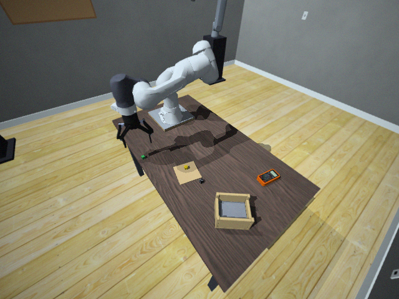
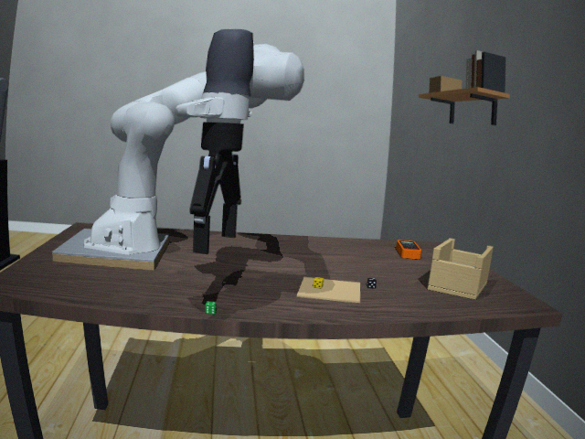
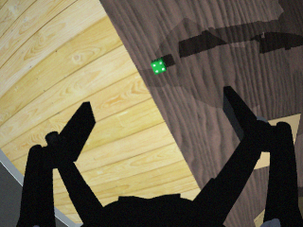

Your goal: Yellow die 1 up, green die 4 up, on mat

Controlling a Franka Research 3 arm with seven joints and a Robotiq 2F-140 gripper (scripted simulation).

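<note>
Right now the green die is 140 mm below my hand and 10 mm behind it. Also, from my hand: yellow die (230 mm ahead, 190 mm to the left, 130 mm below); black die (360 mm ahead, 220 mm to the left, 140 mm below); tan mat (250 mm ahead, 180 mm to the left, 150 mm below).
</note>
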